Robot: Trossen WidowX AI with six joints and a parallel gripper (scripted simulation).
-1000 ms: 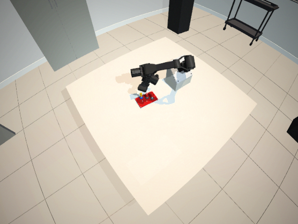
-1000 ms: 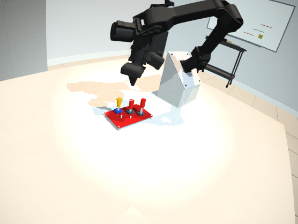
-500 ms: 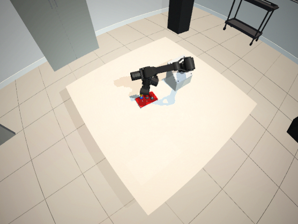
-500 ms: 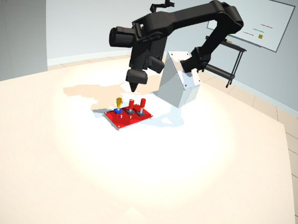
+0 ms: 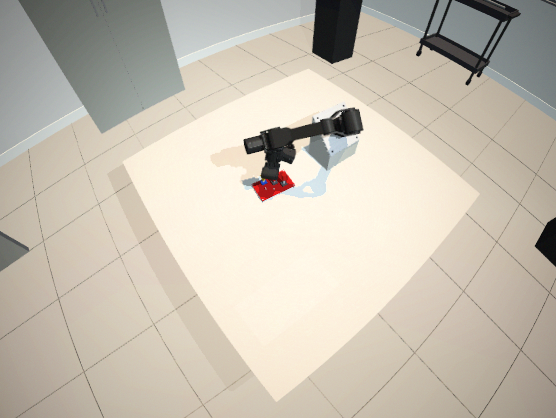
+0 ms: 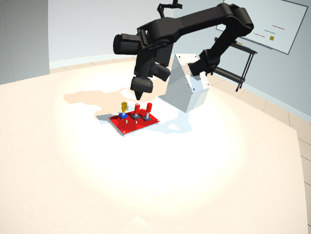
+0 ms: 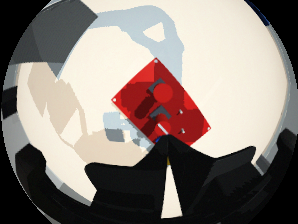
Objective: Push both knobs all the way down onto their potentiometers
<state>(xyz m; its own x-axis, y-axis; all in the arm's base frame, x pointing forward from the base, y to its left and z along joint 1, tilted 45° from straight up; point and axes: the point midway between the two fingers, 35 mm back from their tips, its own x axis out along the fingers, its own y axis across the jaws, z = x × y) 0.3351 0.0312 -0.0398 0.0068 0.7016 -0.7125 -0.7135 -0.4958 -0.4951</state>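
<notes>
My gripper tip is now 30 mm above the red knob. From my gripper tip the other things lie so: yellow knob (40 mm ahead, 30 mm to the right, 30 mm below).
</notes>
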